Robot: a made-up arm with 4 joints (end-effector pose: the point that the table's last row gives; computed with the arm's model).
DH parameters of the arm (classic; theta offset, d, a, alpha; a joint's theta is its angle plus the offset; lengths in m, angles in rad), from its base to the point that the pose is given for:
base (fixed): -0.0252 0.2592 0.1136 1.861
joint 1: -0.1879 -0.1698 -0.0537 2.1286
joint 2: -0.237 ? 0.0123 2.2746
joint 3: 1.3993 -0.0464 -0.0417 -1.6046
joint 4: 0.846 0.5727 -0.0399 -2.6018
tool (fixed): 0.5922 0.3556 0 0
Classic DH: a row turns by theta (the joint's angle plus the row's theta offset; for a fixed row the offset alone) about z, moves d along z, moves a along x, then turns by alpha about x.
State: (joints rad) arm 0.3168 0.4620 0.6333 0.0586
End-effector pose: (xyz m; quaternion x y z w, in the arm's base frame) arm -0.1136 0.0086 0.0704 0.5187 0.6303 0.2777 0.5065
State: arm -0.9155 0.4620 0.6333 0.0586
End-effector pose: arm -0.1364 -0.0871 0.3928 0.4799 0.8767 0.0321 0.0112
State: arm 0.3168 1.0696 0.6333 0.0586
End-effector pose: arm -0.2374 0.1215 0.1746 0.6997 0.6021 0.0743 0.3773
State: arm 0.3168 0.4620 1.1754 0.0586
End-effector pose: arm 0.0544 -0.0580 0.0625 0.3377 0.7426 0.4109 0.4069
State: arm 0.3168 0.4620 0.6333 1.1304
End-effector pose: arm -0.1148 0.0229 0.2609 0.1562 0.6182 -0.0036 0.7703
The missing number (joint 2, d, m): 0.1579
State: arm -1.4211 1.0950 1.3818 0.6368
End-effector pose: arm 0.0442 -0.1264 0.3800 -0.2407 -0.9065 -0.0256 0.3460
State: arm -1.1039 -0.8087 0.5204 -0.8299
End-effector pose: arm -0.1722 0.0495 0.0838 -0.4988 -0.6435 -0.4809 0.3254
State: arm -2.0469 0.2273 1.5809 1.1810
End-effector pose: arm 0.0632 0.0138 0.1699 -0.1256 -0.7701 -0.5479 0.3016
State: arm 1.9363 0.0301 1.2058 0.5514
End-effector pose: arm 0.1608 -0.0984 0.3149 -0.1684 0.0132 0.1476 0.9745
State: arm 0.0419 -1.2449 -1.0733 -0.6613
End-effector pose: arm 0.0192 0.3884 -0.1279 0.6336 0.1003 0.7249 0.2512
